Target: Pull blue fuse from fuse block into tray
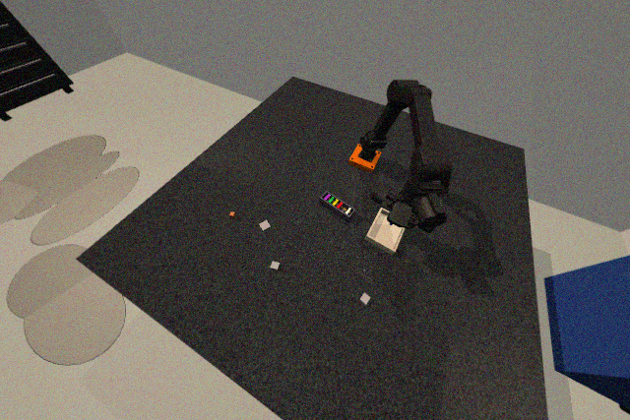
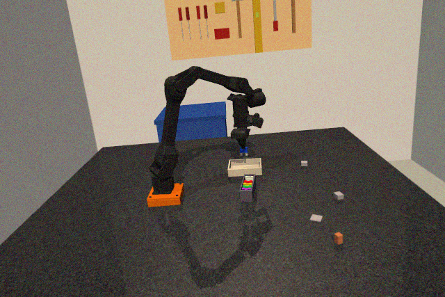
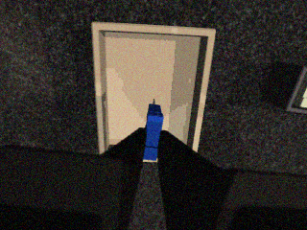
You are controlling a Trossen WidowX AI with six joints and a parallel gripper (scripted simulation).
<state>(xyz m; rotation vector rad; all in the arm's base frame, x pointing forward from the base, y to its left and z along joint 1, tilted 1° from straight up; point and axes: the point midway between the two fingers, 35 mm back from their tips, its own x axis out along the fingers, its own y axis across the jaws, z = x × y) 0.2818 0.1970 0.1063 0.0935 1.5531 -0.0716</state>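
Right now the blue fuse is 1 cm below my gripper tip. The rest, counted from my gripper tip: red fuse: 1 cm ahead, 18 cm to the right, 7 cm below; then white fuse: 2 cm ahead, 14 cm to the right, 7 cm below.
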